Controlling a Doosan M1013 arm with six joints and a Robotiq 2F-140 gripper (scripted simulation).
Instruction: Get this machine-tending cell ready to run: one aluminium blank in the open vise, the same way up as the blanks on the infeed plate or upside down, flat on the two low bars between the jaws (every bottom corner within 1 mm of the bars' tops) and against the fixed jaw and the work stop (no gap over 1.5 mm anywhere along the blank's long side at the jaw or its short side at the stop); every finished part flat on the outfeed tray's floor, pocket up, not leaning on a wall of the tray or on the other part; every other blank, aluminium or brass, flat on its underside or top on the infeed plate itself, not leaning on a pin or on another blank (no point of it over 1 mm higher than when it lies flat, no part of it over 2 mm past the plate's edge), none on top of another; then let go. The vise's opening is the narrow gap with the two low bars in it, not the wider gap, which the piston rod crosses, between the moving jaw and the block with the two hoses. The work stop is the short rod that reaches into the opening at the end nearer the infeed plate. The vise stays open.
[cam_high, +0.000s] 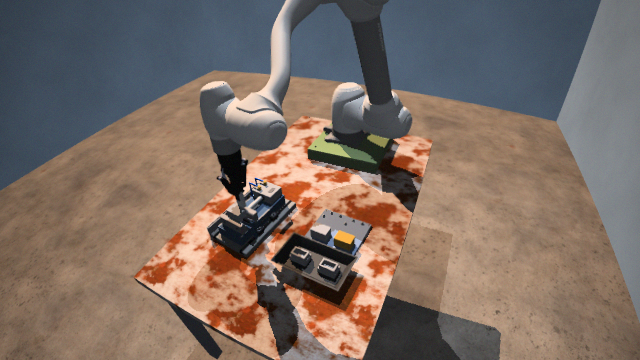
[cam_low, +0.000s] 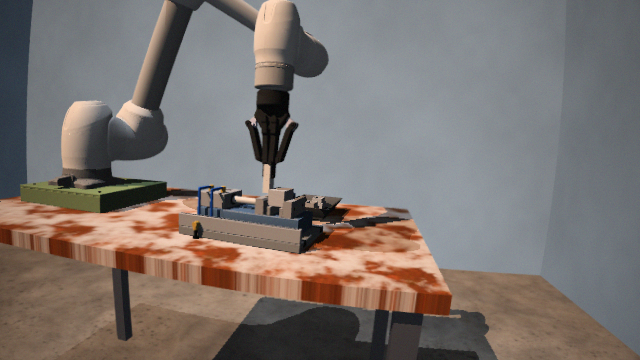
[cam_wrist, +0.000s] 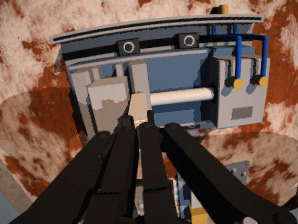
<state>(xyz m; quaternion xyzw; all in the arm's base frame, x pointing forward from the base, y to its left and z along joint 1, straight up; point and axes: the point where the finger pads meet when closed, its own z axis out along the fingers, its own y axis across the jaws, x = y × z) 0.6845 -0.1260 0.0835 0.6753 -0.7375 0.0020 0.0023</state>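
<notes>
The piston rod lies 60 mm below my hand, 50 mm behind it and 10 mm to the left of it. The rest, counted from my hand: infeed plate (320 mm to the left, 130 mm below, 110 mm behind); then vise (100 mm below, 30 mm behind, 10 mm to the left); then aluminium blank (270 mm to the left, 110 mm below, 70 mm behind).
</notes>
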